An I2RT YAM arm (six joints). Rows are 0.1 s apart.
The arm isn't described. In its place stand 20 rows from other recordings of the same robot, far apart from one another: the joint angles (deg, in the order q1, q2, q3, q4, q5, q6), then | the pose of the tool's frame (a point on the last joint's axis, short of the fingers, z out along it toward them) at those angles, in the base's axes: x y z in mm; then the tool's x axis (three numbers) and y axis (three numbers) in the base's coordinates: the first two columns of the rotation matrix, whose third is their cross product.
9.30 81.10 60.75 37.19 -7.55 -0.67 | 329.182 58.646 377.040 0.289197 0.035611 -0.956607 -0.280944 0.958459 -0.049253
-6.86 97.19 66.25 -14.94 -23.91 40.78 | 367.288 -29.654 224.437 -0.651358 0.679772 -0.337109 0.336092 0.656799 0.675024
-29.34 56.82 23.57 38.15 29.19 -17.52 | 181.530 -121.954 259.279 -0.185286 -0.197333 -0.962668 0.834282 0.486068 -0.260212
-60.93 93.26 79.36 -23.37 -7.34 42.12 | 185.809 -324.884 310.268 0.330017 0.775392 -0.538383 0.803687 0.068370 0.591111
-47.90 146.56 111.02 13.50 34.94 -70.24 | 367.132 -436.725 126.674 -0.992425 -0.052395 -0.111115 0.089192 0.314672 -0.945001
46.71 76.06 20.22 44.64 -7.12 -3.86 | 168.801 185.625 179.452 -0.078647 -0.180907 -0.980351 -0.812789 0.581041 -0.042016
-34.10 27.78 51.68 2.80 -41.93 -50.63 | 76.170 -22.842 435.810 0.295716 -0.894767 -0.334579 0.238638 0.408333 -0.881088
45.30 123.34 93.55 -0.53 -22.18 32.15 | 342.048 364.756 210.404 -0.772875 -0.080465 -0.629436 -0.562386 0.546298 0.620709
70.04 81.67 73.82 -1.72 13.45 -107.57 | 123.765 316.527 382.633 0.813995 -0.474866 0.334535 0.198216 -0.314275 -0.928408
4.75 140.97 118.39 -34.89 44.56 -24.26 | 528.025 18.811 157.301 -0.896268 -0.368240 -0.247189 -0.056210 0.647162 -0.760277
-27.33 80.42 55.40 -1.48 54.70 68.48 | 260.355 -167.257 282.373 0.705031 0.240759 -0.667058 0.704098 -0.125272 0.698965
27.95 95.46 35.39 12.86 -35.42 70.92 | 245.916 153.838 118.320 -0.901555 0.393495 0.179889 0.374094 0.500056 0.781024
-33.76 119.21 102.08 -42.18 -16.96 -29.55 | 384.700 -244.654 236.188 -0.823042 -0.017269 -0.567718 0.002136 0.999437 -0.033498
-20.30 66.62 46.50 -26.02 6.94 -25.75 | 225.182 -87.884 249.050 -0.792832 -0.166545 -0.586243 0.087126 0.921081 -0.379498
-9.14 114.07 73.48 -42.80 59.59 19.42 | 353.863 -88.030 149.294 -0.865620 0.309735 -0.393404 0.494356 0.403988 -0.769679
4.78 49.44 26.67 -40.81 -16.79 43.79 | 144.191 22.377 177.777 -0.788080 0.598929 -0.142178 0.467535 0.732615 0.494658
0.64 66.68 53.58 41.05 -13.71 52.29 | 263.522 11.382 409.737 0.112465 0.769880 -0.628200 -0.505463 0.588628 0.630891
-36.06 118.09 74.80 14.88 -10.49 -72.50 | 375.403 -265.330 170.222 -0.544200 -0.763784 -0.347103 -0.231699 0.534469 -0.812809
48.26 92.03 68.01 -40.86 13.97 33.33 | 221.875 235.769 234.131 -0.864016 -0.167476 -0.474793 -0.216790 0.974905 0.050626
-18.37 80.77 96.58 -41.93 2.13 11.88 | 279.952 -94.359 450.322 -0.337516 0.328847 -0.882011 0.425194 0.889217 0.168826
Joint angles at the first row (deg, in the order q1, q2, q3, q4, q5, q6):
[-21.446 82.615 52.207 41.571 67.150 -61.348]
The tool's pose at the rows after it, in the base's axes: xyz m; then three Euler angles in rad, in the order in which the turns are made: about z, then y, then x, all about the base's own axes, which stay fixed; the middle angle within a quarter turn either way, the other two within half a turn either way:
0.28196, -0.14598, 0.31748, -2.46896, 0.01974, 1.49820
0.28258, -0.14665, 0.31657, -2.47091, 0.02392, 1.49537
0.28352, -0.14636, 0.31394, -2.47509, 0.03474, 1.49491
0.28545, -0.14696, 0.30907, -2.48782, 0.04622, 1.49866
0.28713, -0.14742, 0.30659, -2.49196, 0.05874, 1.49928
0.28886, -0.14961, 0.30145, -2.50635, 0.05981, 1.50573
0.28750, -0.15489, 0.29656, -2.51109, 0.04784, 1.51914
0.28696, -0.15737, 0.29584, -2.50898, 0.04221, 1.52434
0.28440, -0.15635, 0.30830, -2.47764, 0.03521, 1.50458
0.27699, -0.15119, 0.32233, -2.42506, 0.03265, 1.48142
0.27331, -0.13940, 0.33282, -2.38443, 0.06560, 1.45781
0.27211, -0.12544, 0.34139, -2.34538, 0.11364, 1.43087
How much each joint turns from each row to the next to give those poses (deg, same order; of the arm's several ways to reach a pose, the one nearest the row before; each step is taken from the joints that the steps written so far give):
[0.001 0.528 0.000 0.087 -0.090 -0.088]
[-0.088 0.265 -0.087 0.615 -0.349 -0.349]
[0.088 0.262 -0.351 0.442 -0.530 -0.090]
[-0.002 0.614 -0.352 0.176 -0.613 0.000]
[0.001 0.440 -0.089 0.173 -0.702 0.088]
[-0.262 0.792 -0.173 0.001 -0.264 0.087]
[-0.962 0.353 -0.178 -1.312 -0.177 1.489]
[-0.444 0.088 0.173 -0.796 -0.089 0.797]
[0.001 -1.137 0.966 0.615 0.263 -0.701]
[0.348 -2.460 0.006 0.789 0.264 -0.003]
[1.749 -2.200 -0.442 1.225 -0.437 -0.611]
[2.378 -1.670 -0.437 1.845 -0.789 -0.966]

